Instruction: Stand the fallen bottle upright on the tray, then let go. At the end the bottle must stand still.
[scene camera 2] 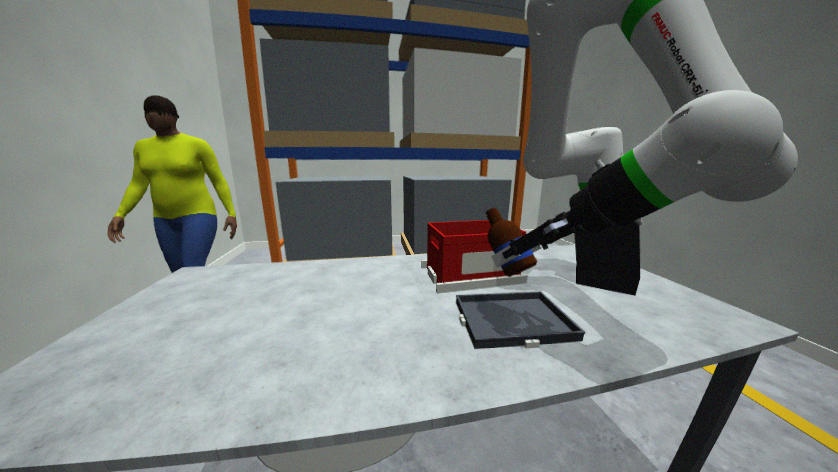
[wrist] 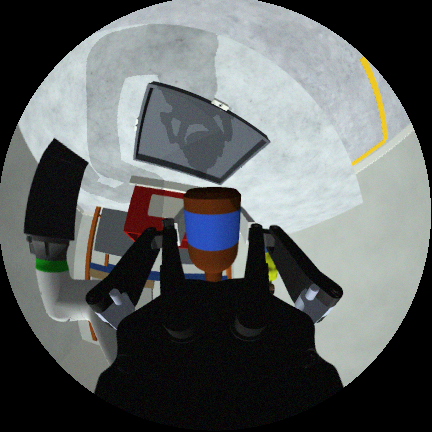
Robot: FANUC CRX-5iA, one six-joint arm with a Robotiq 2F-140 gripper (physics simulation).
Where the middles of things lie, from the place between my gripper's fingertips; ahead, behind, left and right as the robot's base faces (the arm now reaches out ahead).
Labels:
Now: hand 30 mm below the brown bottle [scene camera 2: 501, 232]. The rest, counted from my hand: red crate [scene camera 2: 456, 251] 280 mm to the right, 90 mm below, 80 mm behind; then dark tray [scene camera 2: 495, 320] 160 mm below, 40 mm behind.

